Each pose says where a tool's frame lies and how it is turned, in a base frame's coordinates. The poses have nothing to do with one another.
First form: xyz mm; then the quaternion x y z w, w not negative.
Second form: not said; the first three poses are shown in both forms.
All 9 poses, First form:
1: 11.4 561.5 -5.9 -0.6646 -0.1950 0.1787 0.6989
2: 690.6 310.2 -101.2 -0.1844 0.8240 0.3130 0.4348
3: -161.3 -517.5 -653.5 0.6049 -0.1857 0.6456 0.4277
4: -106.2 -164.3 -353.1 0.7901 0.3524 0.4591 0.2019
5: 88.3 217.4 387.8 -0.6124 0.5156 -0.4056 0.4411
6: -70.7 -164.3 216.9 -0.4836 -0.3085 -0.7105 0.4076
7: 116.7 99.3 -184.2 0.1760 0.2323 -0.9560 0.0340
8: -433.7 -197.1 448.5 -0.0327 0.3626 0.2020 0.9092
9: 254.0 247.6 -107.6 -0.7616 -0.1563 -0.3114 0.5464
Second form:
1: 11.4 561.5 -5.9 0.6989 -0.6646 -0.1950 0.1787
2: 690.6 310.2 -101.2 0.4348 -0.1844 0.8240 0.3130
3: -161.3 -517.5 -653.5 0.4277 0.6049 -0.1857 0.6456
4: -106.2 -164.3 -353.1 0.2019 0.7901 0.3524 0.4591
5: 88.3 217.4 387.8 0.4411 -0.6124 0.5156 -0.4056
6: -70.7 -164.3 216.9 0.4076 -0.4836 -0.3085 -0.7105
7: 116.7 99.3 -184.2 0.0340 0.1760 0.2323 -0.9560
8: -433.7 -197.1 448.5 0.9092 -0.0327 0.3626 0.2020
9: 254.0 247.6 -107.6 0.5464 -0.7616 -0.1563 -0.3114
